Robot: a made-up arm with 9 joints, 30 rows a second.
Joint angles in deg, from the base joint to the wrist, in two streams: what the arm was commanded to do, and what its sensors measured. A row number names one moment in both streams.
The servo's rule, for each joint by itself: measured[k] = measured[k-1] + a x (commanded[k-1-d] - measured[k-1]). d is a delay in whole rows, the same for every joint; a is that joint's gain. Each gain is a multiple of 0.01, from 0.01 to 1. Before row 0 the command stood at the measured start. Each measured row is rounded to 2 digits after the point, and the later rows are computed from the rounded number. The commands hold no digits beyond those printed.
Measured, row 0:
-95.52, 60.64, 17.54, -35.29, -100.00, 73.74, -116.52, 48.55, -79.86
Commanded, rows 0 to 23:
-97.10, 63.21, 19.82, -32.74, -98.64, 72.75, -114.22, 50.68, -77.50
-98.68, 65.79, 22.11, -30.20, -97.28, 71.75, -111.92, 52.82, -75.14
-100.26, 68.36, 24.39, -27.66, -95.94, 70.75, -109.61, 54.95, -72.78
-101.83, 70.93, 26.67, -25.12, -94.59, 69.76, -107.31, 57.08, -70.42
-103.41, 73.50, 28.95, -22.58, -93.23, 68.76, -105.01, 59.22, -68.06
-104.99, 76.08, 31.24, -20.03, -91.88, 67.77, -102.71, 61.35, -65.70
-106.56, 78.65, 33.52, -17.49, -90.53, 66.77, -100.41, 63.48, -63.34
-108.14, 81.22, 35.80, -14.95, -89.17, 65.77, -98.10, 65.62, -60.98
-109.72, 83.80, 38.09, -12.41, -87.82, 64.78, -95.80, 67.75, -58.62
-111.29, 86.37, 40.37, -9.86, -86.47, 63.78, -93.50, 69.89, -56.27
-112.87, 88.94, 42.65, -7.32, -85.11, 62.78, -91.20, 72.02, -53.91
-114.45, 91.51, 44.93, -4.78, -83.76, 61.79, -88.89, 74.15, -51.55
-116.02, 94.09, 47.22, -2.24, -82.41, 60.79, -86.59, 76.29, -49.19
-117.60, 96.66, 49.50, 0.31, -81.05, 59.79, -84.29, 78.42, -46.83
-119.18, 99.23, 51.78, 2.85, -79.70, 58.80, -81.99, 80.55, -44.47
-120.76, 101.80, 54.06, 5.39, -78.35, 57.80, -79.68, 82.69, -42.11
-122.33, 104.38, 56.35, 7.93, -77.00, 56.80, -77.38, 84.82, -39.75
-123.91, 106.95, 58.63, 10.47, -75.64, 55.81, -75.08, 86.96, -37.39
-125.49, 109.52, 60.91, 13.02, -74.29, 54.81, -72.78, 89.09, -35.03
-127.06, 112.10, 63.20, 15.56, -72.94, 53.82, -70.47, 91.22, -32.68
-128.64, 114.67, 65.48, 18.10, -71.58, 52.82, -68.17, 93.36, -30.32
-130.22, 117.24, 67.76, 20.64, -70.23, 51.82, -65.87, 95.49, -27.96
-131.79, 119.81, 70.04, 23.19, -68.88, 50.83, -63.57, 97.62, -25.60
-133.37, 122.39, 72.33, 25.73, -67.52, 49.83, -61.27, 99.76, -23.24
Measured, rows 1 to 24:
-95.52, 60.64, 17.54, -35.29, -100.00, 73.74, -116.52, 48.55, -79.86
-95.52, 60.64, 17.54, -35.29, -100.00, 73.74, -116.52, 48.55, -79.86
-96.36, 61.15, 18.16, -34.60, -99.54, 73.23, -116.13, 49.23, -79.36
-97.59, 62.08, 19.23, -33.41, -98.77, 72.46, -115.41, 50.38, -78.47
-99.01, 63.34, 20.62, -31.86, -97.81, 71.57, -114.42, 51.84, -77.28
-100.50, 64.86, 22.25, -30.04, -96.72, 70.63, -113.21, 53.52, -75.84
-102.04, 66.59, 24.06, -28.03, -95.53, 69.66, -111.82, 55.34, -74.21
-103.60, 68.49, 26.00, -25.87, -94.29, 68.68, -110.27, 57.26, -72.42
-105.17, 70.52, 28.03, -23.61, -93.01, 67.69, -108.59, 59.25, -70.51
-106.74, 72.66, 30.13, -21.27, -91.70, 66.69, -106.81, 61.29, -68.51
-108.32, 74.89, 32.28, -18.88, -90.38, 65.70, -104.94, 63.36, -66.43
-109.89, 77.19, 34.46, -16.44, -89.05, 64.70, -103.00, 65.45, -64.30
-111.47, 79.54, 36.67, -13.98, -87.71, 63.70, -100.99, 67.55, -62.12
-113.05, 81.93, 38.90, -11.50, -86.37, 62.71, -98.93, 69.66, -59.90
-114.62, 84.36, 41.15, -9.00, -85.02, 61.71, -96.83, 71.78, -57.65
-116.20, 86.82, 43.40, -6.49, -83.67, 60.71, -94.70, 73.90, -55.38
-117.78, 89.30, 45.66, -3.97, -82.32, 59.72, -92.54, 76.03, -53.09
-119.36, 91.80, 47.93, -1.44, -80.97, 58.72, -90.35, 78.16, -50.78
-120.93, 94.32, 50.20, 1.09, -79.62, 57.72, -88.15, 80.29, -48.46
-122.51, 96.85, 52.48, 3.62, -78.27, 56.73, -85.93, 82.42, -46.14
-124.09, 99.38, 54.76, 6.16, -76.92, 55.73, -83.69, 84.55, -43.81
-125.66, 101.92, 57.04, 8.70, -75.57, 54.74, -81.44, 86.68, -41.47
-127.24, 104.47, 59.32, 11.24, -74.21, 53.74, -79.18, 88.82, -39.13
-128.82, 107.02, 61.60, 13.78, -72.86, 52.74, -76.92, 90.95, -36.78
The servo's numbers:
d 2
a 0.53 0.20 0.27 0.27 0.34 0.52 0.17 0.32 0.21

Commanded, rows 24 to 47:
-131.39, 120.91, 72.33, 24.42, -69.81, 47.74, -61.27, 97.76, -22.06
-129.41, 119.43, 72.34, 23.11, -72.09, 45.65, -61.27, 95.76, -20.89
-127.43, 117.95, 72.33, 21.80, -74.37, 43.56, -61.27, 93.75, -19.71
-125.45, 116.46, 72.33, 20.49, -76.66, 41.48, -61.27, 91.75, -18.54
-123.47, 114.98, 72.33, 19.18, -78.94, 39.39, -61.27, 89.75, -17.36
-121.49, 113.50, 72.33, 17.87, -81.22, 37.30, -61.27, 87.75, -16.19
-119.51, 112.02, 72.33, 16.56, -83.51, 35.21, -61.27, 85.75, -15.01
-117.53, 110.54, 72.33, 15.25, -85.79, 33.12, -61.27, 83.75, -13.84
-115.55, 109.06, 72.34, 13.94, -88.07, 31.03, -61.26, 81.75, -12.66
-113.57, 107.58, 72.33, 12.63, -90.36, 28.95, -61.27, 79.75, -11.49
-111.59, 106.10, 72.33, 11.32, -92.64, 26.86, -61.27, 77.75, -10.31
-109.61, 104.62, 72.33, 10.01, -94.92, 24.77, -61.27, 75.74, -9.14
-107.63, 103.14, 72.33, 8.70, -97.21, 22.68, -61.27, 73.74, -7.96
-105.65, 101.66, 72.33, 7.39, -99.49, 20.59, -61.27, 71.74, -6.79
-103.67, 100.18, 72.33, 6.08, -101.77, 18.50, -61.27, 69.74, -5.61
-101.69, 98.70, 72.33, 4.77, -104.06, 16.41, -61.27, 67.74, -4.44
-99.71, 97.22, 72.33, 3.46, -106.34, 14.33, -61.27, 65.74, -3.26
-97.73, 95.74, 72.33, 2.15, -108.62, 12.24, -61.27, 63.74, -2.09
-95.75, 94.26, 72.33, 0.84, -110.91, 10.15, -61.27, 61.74, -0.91
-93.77, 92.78, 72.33, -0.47, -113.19, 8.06, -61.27, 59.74, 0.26
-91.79, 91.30, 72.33, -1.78, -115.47, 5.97, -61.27, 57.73, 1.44
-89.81, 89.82, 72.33, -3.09, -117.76, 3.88, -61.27, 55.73, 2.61
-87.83, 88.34, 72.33, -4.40, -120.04, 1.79, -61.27, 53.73, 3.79
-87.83, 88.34, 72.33, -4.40, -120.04, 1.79, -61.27, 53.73, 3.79
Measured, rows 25 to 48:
-130.39, 109.58, 63.88, 16.32, -71.51, 51.75, -74.65, 93.08, -34.43
-131.97, 112.14, 66.16, 18.86, -70.15, 50.75, -72.38, 95.22, -32.08
-131.66, 113.89, 67.83, 20.36, -70.03, 49.18, -70.49, 96.03, -29.98
-130.47, 115.00, 69.05, 21.10, -70.73, 47.34, -68.92, 95.94, -28.07
-128.86, 115.59, 69.94, 21.29, -71.97, 45.37, -67.62, 95.24, -26.31
-127.05, 115.76, 70.59, 21.07, -73.56, 43.35, -66.54, 94.12, -24.68
-125.15, 115.60, 71.06, 20.56, -75.39, 41.29, -65.64, 92.72, -23.14
-123.21, 115.18, 71.40, 19.83, -77.37, 39.22, -64.90, 91.13, -21.68
-121.25, 114.55, 71.65, 18.95, -79.46, 37.13, -64.28, 89.41, -20.28
-119.28, 113.75, 71.83, 17.95, -81.61, 35.04, -63.77, 87.60, -18.93
-117.30, 112.81, 71.97, 16.87, -83.81, 32.95, -63.34, 85.73, -17.61
-115.32, 111.76, 72.07, 15.73, -86.04, 30.87, -62.99, 83.82, -16.32
-113.34, 110.63, 72.14, 14.54, -88.28, 28.78, -62.70, 81.88, -15.06
-111.36, 109.43, 72.19, 13.32, -90.54, 26.69, -62.46, 79.92, -13.82
-109.38, 108.17, 72.23, 12.07, -92.81, 24.60, -62.26, 77.94, -12.59
-107.40, 106.87, 72.26, 10.81, -95.08, 22.51, -62.09, 75.96, -11.37
-105.42, 105.53, 72.28, 9.53, -97.35, 20.42, -61.95, 73.97, -10.16
-103.44, 104.16, 72.29, 8.24, -99.63, 18.33, -61.83, 71.98, -8.96
-101.46, 102.77, 72.30, 6.95, -101.91, 16.25, -61.73, 69.98, -7.76
-99.48, 101.36, 72.31, 5.65, -104.19, 14.16, -61.65, 67.98, -6.57
-97.50, 99.94, 72.32, 4.35, -106.47, 12.07, -61.59, 65.98, -5.38
-95.52, 98.51, 72.32, 3.05, -108.75, 9.98, -61.54, 63.98, -4.20
-93.54, 97.07, 72.32, 1.75, -111.03, 7.89, -61.49, 61.98, -3.02
-91.56, 95.62, 72.32, 0.44, -113.32, 5.80, -61.45, 59.98, -1.84

